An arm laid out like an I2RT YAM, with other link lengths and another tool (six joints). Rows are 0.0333 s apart.
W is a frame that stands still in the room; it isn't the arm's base.
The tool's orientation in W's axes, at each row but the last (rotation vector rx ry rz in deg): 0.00 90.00 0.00; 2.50 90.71 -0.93; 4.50 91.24 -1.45; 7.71 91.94 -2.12
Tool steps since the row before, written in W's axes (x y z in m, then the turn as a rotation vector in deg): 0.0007 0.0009 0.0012 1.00 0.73 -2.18; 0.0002 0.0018 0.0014 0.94 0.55 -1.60; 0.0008 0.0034 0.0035 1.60 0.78 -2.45; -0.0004 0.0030 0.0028 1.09 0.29 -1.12
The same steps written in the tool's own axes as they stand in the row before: -0.0012 0.0009 0.0007 2.18 0.73 1.00; -0.0014 0.0018 0.0001 1.60 0.56 0.94; -0.0034 0.0036 0.0005 2.44 0.80 1.60; -0.0026 0.0031 -0.0008 1.10 0.34 1.10
